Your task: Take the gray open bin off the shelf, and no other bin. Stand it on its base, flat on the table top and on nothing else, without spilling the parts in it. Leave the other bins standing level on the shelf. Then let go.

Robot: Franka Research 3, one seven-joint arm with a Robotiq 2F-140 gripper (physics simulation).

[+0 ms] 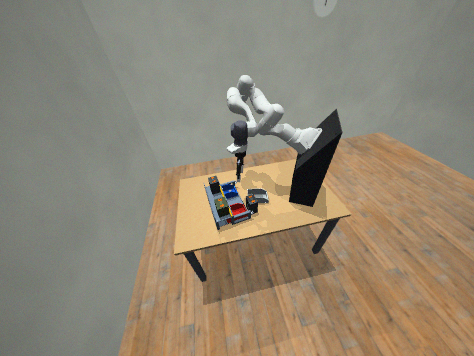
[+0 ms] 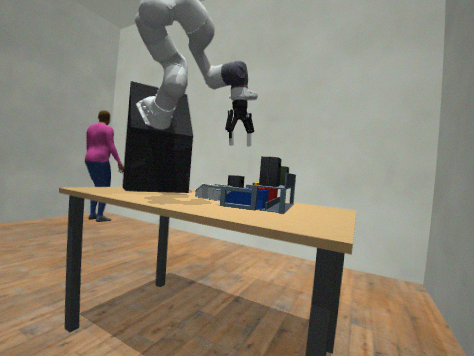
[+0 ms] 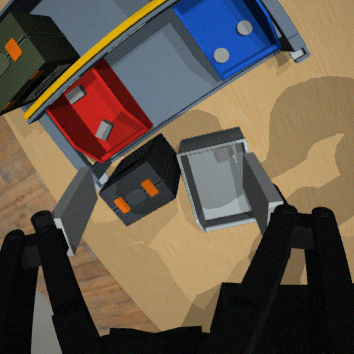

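Note:
The gray open bin [image 1: 258, 195] [image 2: 210, 191] [image 3: 215, 185] is on the table top [image 1: 200, 235] [image 2: 320, 225] [image 3: 260, 100], off the shelf [image 2: 291, 181] [image 3: 160, 70], with its opening up. Its base looks flat on the table. A small gray shape shows inside near one end; I cannot tell how many parts it holds. The red bin [image 1: 237, 209] [image 3: 107, 115] and the blue bin [image 1: 229, 189] [image 2: 245, 197] [image 3: 227, 40] sit on the shelf, each with two gray parts visible. My gripper [image 1: 238, 180] [image 2: 240, 142] [image 3: 166, 176] is open and empty, high above the table.
A black case [image 1: 251, 203] [image 2: 236, 181] [image 3: 140, 185] with orange latches stands close beside the gray bin. A green case [image 1: 221, 206] [image 3: 35, 55] and a dark case [image 1: 214, 184] [image 2: 270, 170] stand on the shelf's rear part. The arm's black pedestal [image 1: 317, 165] [image 2: 157, 160] stands beyond. A person [image 2: 101, 142] is behind.

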